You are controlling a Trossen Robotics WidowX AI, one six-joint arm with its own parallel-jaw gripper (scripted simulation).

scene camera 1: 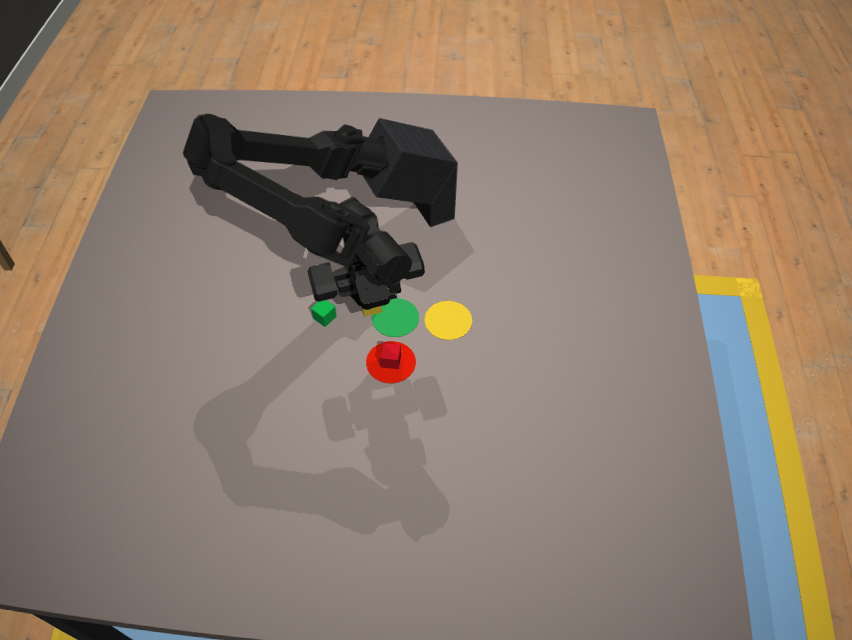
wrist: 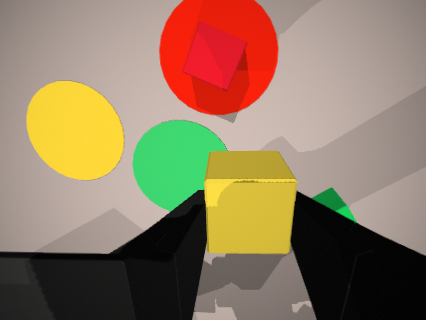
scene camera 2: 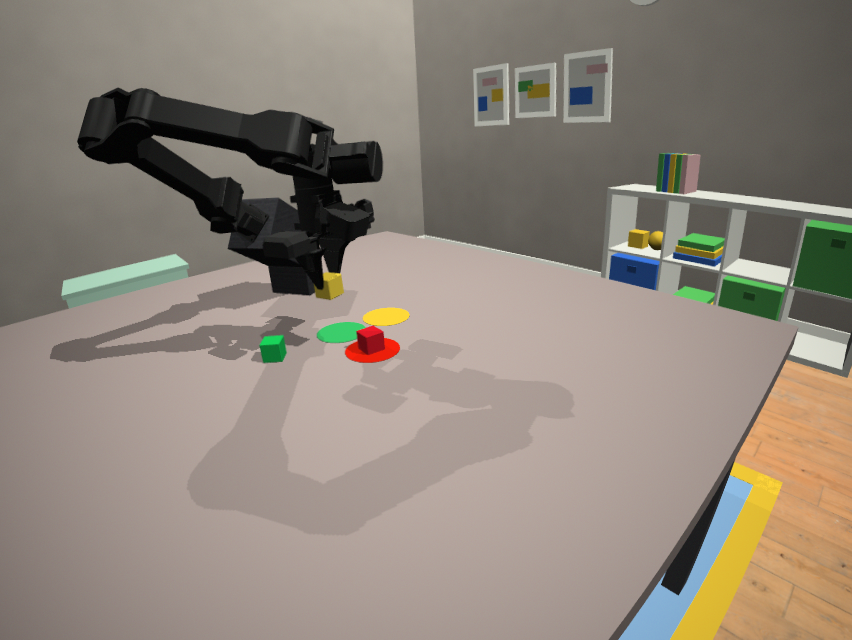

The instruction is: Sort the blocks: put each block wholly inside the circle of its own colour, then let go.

Labels:
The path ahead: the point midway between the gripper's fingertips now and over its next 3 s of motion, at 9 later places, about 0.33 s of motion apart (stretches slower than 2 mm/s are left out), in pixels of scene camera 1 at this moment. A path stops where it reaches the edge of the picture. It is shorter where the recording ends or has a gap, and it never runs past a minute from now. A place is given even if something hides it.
My gripper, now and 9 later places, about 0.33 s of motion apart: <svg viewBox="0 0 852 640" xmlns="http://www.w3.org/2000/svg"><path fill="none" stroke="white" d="M370 301L387 302L403 302L419 300L434 297L446 295L448 297L447 302L448 304L448 308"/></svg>

